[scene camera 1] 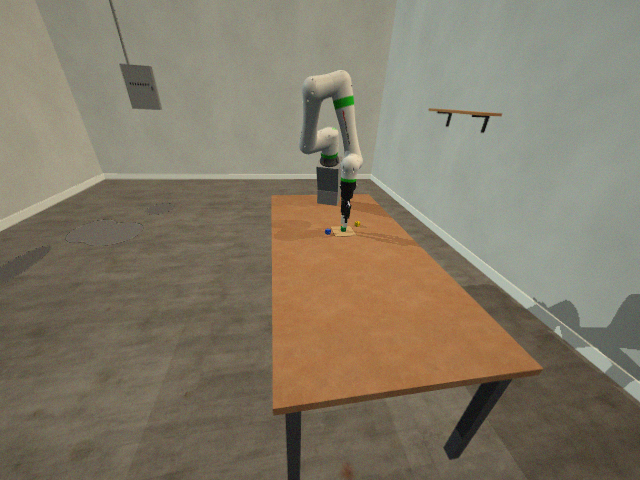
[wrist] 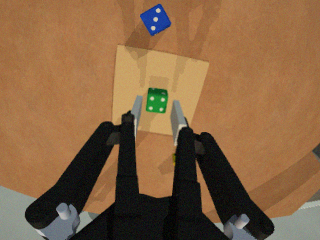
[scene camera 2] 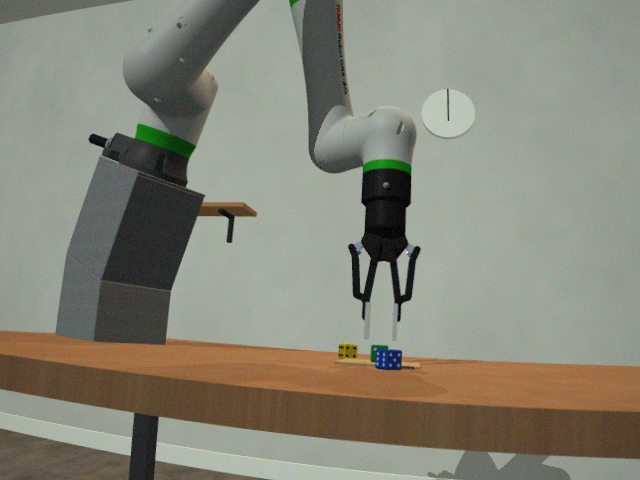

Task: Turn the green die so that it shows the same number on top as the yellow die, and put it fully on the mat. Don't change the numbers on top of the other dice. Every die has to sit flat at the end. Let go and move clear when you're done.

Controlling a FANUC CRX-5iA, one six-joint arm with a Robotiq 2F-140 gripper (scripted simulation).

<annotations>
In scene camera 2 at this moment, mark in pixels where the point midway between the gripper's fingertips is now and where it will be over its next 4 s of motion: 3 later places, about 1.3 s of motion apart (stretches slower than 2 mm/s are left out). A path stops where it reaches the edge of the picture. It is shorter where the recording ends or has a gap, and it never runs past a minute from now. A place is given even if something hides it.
My gripper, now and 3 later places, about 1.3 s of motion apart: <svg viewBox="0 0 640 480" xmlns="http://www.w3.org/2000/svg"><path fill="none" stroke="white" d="M380 340L379 316L381 315L380 339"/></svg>
</annotations>
